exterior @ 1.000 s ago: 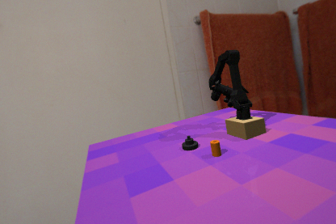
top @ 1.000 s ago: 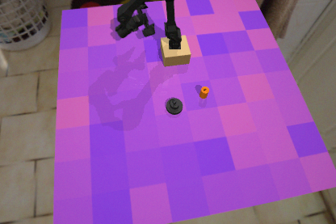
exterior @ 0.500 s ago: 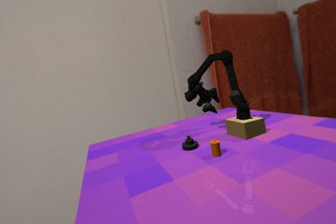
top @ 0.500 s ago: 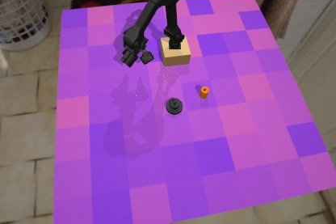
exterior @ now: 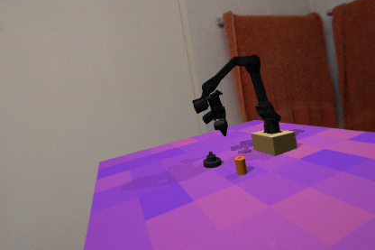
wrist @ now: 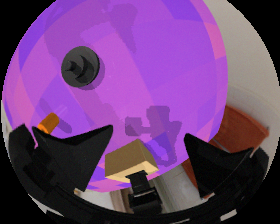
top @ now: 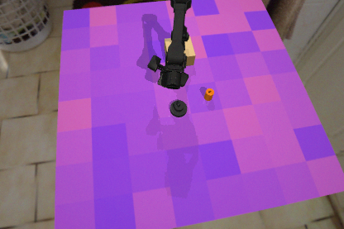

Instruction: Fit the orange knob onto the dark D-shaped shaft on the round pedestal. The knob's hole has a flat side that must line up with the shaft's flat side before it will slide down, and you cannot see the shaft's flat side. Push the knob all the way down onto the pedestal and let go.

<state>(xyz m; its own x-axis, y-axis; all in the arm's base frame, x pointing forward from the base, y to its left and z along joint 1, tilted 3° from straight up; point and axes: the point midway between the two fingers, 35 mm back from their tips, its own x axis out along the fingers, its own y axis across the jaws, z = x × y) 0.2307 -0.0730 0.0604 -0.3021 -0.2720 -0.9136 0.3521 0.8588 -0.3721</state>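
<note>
The orange knob lies 5 cm ahead of my gripper tip, 23 cm to the left of it and 9 cm below it. From my gripper tip the other things lie so: dark round pedestal (12 cm ahead, 8 cm to the left, 9 cm below).
</note>
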